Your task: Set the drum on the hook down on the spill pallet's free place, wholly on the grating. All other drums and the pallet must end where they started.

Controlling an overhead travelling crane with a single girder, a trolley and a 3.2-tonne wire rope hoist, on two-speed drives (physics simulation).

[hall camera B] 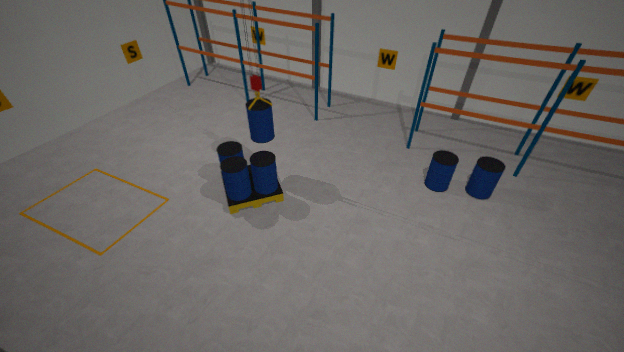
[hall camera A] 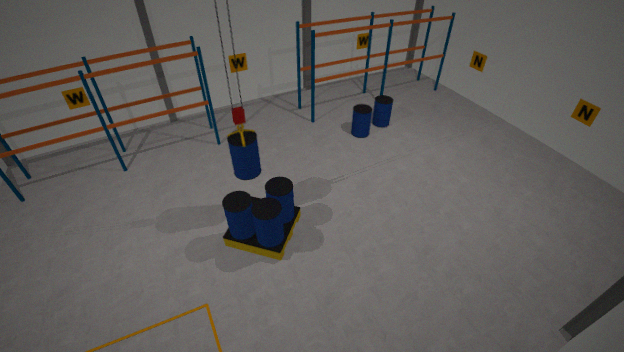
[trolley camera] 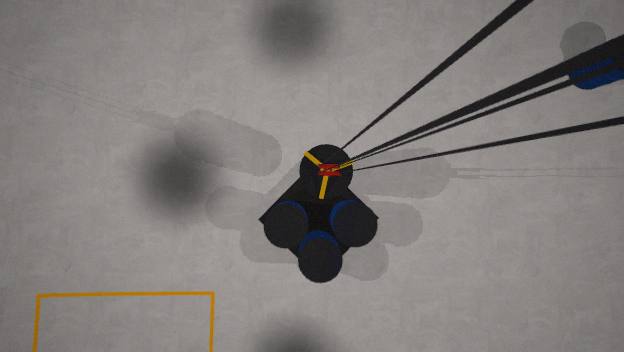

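The hook's drum [hall camera A: 246, 159] [hall camera B: 261, 124] [trolley camera: 334, 186] is blue with a black top and hangs upright in the air. My gripper [hall camera A: 243, 138] [hall camera B: 259, 103] [trolley camera: 325, 171], a yellow three-armed grab under the red hook block [hall camera A: 238, 115] [hall camera B: 256, 82], is shut on it. The black and yellow spill pallet [hall camera A: 252, 248] [hall camera B: 270, 200] [trolley camera: 295, 193] bears three upright drums. In the trolley view these are a left drum [trolley camera: 285, 224], a right drum [trolley camera: 354, 223] and a lower drum [trolley camera: 320, 260]. The hung drum covers the pallet's upper corner there, hiding much of the free place.
Two more blue drums, one [hall camera A: 361, 121] [hall camera B: 441, 171] beside the other [hall camera A: 382, 111] [hall camera B: 485, 178], stand on the floor near a rack [hall camera A: 313, 75] [hall camera B: 475, 115]. Another rack [hall camera A: 102, 120] [hall camera B: 316, 70] stands along the same wall. A yellow outline [hall camera A: 150, 327] [hall camera B: 132, 184] [trolley camera: 125, 294] marks the floor.
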